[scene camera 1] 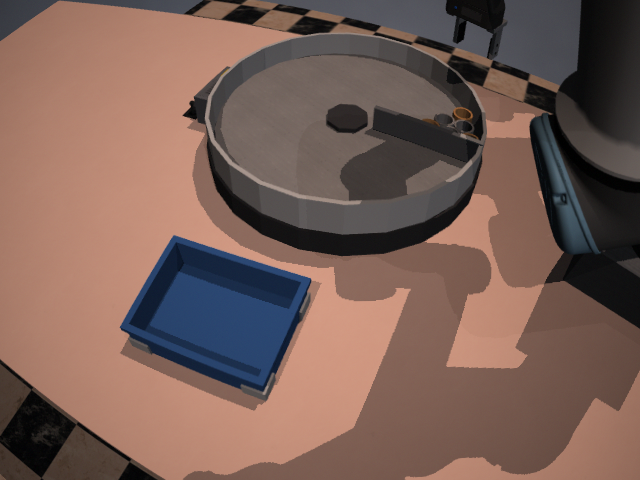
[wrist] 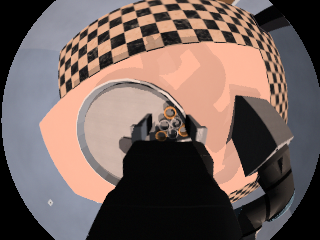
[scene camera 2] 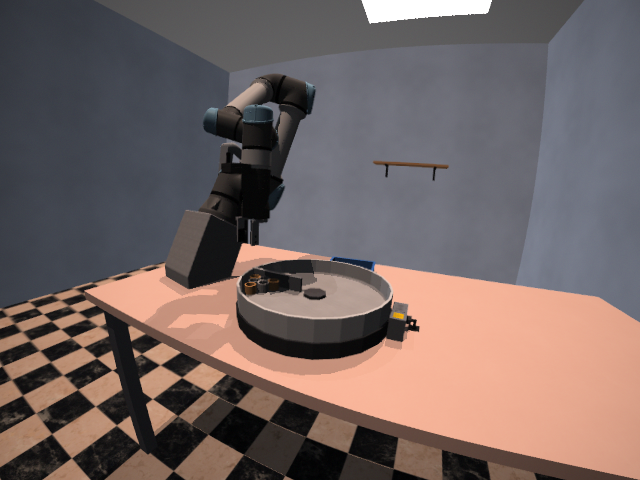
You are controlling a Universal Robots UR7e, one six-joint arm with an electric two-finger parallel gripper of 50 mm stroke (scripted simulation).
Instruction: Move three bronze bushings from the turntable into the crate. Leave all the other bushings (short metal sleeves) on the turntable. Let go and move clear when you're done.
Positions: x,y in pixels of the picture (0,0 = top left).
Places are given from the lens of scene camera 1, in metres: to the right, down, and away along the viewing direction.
blue crate (scene camera 1: 230,309): -0.11, 0.09, 0.66
grey turntable (scene camera 1: 284,125): -0.05, -0.17, 0.80
The marked spots on the blue crate and the grey turntable are 0.30 m apart.
